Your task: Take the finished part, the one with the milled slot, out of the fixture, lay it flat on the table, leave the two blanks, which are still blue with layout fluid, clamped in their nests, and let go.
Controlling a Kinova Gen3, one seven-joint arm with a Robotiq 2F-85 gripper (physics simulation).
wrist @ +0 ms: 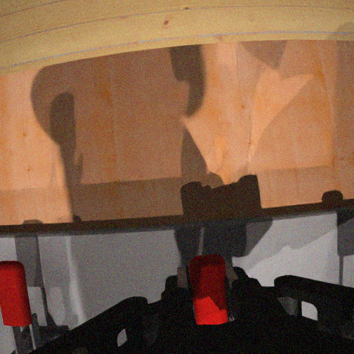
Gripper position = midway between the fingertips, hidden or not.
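The scene shows the gripper (203, 278) and a grey fixture plate (72, 275).
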